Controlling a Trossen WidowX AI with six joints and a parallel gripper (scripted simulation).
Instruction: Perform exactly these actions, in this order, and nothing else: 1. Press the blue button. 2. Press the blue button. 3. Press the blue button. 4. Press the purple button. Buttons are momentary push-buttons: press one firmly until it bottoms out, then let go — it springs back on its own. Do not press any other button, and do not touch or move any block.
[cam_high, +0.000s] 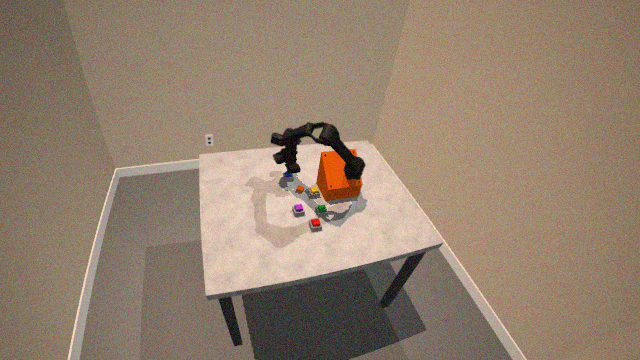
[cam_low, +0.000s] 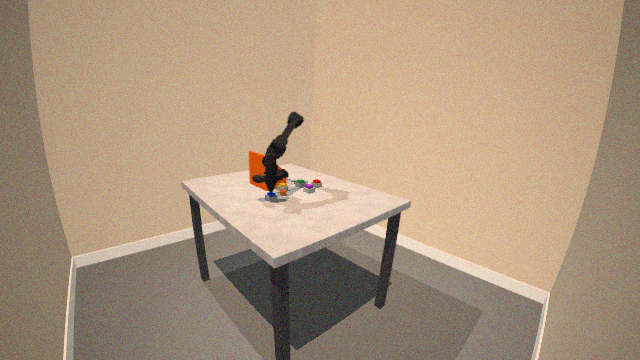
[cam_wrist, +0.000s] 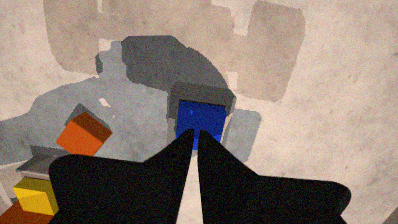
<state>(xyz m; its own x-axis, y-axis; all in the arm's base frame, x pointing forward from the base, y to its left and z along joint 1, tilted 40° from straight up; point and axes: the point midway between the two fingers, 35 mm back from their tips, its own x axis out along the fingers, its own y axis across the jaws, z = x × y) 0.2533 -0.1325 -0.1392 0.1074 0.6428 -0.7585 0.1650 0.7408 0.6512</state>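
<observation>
Right now the purple button is 24 cm to the left of my gripper tip, 5 cm ahead of it and 1 cm below it. Also, from my gripper tip: yellow button 16 cm to the left, 7 cm behind, 1 cm below; then blue button 1 cm below; then orange block 11 cm to the left, 3 cm below, 2 cm behind.
</observation>
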